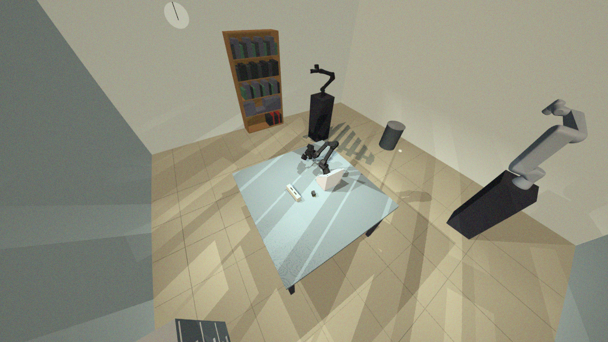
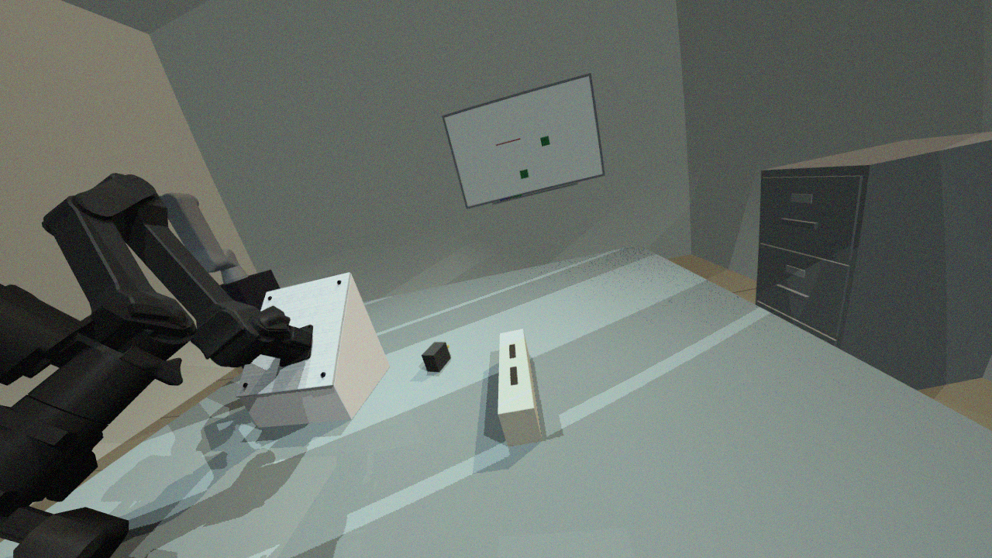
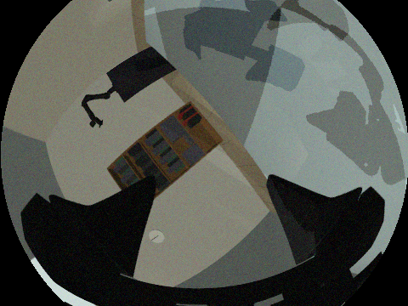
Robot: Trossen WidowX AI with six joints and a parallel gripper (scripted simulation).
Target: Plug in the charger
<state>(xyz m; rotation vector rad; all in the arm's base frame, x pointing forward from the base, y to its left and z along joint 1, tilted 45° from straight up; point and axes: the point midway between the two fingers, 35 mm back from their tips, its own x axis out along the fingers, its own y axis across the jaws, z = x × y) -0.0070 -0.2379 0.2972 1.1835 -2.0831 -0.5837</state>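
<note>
My gripper tip is now 480 mm to the right of the black two-prong charger, 250 mm short of it and 150 mm above it.
</note>
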